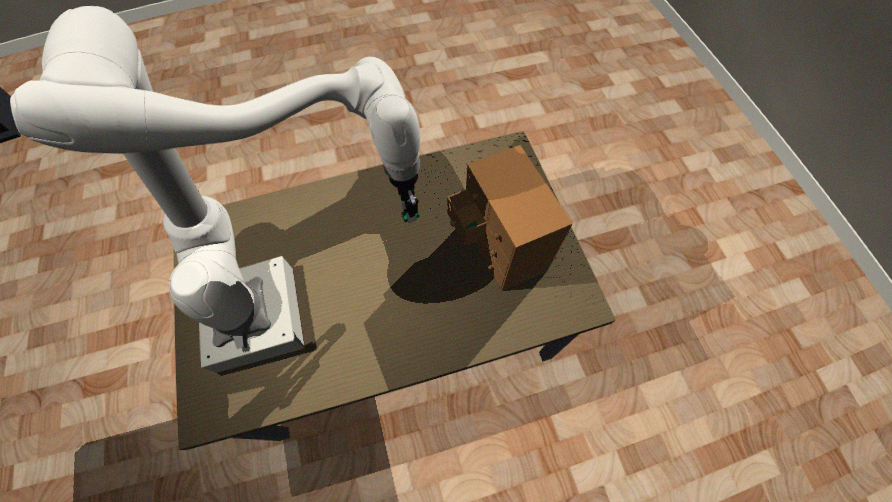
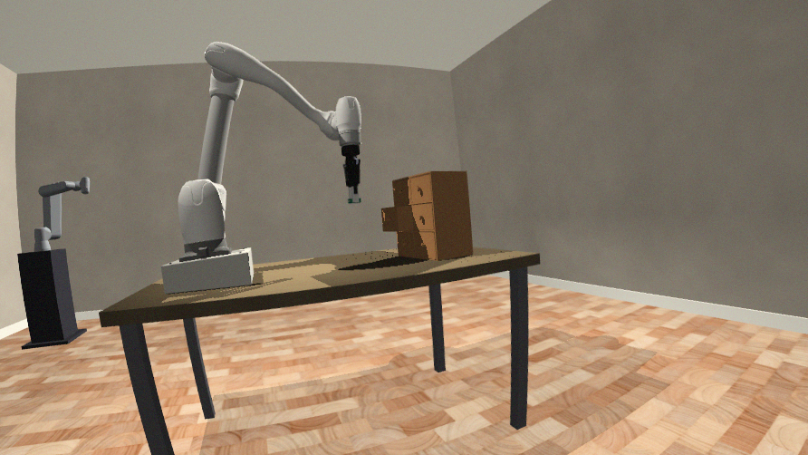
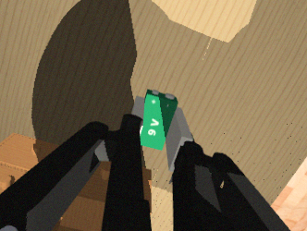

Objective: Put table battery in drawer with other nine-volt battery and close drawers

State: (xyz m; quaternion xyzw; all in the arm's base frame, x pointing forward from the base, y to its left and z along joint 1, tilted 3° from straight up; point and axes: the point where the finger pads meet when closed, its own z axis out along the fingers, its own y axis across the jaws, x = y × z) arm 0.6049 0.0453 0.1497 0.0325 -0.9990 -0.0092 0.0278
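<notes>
Now: the green nine-volt battery 1 cm behind my hand and 2 cm below it.
</notes>
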